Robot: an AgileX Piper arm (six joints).
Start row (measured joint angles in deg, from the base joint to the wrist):
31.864, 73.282, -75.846, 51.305, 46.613, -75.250
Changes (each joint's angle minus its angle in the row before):
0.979, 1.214, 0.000, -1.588, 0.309, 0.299
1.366, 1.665, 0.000, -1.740, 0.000, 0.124
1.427, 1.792, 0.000, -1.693, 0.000, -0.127
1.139, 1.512, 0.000, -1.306, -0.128, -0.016
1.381, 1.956, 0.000, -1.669, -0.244, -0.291
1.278, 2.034, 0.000, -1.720, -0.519, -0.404
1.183, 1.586, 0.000, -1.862, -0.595, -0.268
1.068, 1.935, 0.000, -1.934, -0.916, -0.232
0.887, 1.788, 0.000, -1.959, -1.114, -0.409
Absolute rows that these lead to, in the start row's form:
32.843, 74.496, -75.846, 49.717, 46.922, -74.951
34.209, 76.161, -75.846, 47.977, 46.922, -74.827
35.636, 77.953, -75.846, 46.284, 46.922, -74.954
36.775, 79.465, -75.846, 44.978, 46.794, -74.970
38.156, 81.421, -75.846, 43.309, 46.550, -75.261
39.434, 83.455, -75.846, 41.589, 46.031, -75.665
40.617, 85.041, -75.846, 39.727, 45.436, -75.933
41.685, 86.976, -75.846, 37.793, 44.520, -76.165
42.572, 88.764, -75.846, 35.834, 43.406, -76.574

